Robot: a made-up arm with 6 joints.
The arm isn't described. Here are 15 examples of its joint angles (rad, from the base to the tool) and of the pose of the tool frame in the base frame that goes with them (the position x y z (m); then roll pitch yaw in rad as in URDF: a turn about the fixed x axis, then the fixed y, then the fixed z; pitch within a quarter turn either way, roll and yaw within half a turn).
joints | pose
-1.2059 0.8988 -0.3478 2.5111 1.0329 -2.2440 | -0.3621 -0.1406 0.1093 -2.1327 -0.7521 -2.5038
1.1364 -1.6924 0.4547 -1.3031 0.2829 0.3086 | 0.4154 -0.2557 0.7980 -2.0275 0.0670 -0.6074
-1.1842 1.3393 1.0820 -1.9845 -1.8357 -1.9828 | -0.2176 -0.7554 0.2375 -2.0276 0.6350 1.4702
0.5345 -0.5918 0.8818 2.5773 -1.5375 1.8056 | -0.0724 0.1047 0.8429 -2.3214 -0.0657 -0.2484
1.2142 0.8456 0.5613 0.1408 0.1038 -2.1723 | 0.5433 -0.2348 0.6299 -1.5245 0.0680 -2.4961
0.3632 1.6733 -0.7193 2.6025 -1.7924 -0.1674 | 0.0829 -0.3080 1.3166 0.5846 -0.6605 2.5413
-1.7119 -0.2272 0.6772 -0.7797 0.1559 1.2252 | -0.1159 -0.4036 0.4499 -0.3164 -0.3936 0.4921
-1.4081 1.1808 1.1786 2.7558 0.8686 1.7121 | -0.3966 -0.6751 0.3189 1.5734 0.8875 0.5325
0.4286 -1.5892 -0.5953 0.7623 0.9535 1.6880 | -0.0632 -0.2824 0.4789 2.1215 -0.0346 -1.4621
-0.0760 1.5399 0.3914 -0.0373 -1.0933 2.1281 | 0.1441 -0.3649 0.7137 -2.3091 -0.5609 -2.2503
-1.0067 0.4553 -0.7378 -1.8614 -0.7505 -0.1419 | -0.2131 -0.4415 0.2215 2.8929 0.2099 -1.0928
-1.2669 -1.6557 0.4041 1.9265 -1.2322 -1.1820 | 0.3384 -0.2848 0.2749 -0.2014 0.6954 -1.1067
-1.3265 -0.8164 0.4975 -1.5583 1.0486 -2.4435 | -0.2524 -0.4919 0.4665 0.5831 0.2393 1.8254
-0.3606 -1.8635 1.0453 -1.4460 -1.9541 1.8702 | -0.3379 -0.1233 0.7197 -1.7479 0.3977 0.3856
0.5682 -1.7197 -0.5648 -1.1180 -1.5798 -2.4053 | 0.1721 -0.3559 1.1219 0.8135 0.6844 -1.3726
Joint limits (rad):
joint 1: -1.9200..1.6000
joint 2: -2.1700..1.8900
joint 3: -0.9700..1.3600
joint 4: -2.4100..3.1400
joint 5: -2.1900..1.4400
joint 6: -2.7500..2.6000
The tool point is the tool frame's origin. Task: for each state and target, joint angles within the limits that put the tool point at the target. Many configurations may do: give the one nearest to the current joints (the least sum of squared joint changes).
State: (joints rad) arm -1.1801 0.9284 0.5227 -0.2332 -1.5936 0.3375
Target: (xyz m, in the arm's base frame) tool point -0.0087 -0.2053 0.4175
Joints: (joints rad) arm -1.3360 1.2259 1.0556 0.1808 -2.0374 0.4231
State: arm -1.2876 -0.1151 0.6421 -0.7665 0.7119 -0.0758
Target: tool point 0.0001 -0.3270 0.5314
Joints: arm -1.4171 -0.0625 0.6742 -0.6939 0.7405 -0.0521
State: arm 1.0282 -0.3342 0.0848 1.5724 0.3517 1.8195
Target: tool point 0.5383 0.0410 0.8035
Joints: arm 1.5390 -0.0174 0.2018 1.4719 0.2378 1.8532
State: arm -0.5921 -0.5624 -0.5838 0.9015 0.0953 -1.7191
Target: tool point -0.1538 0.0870 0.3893
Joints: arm -0.9455 -0.3371 -0.5795 1.3560 0.1688 -1.7333
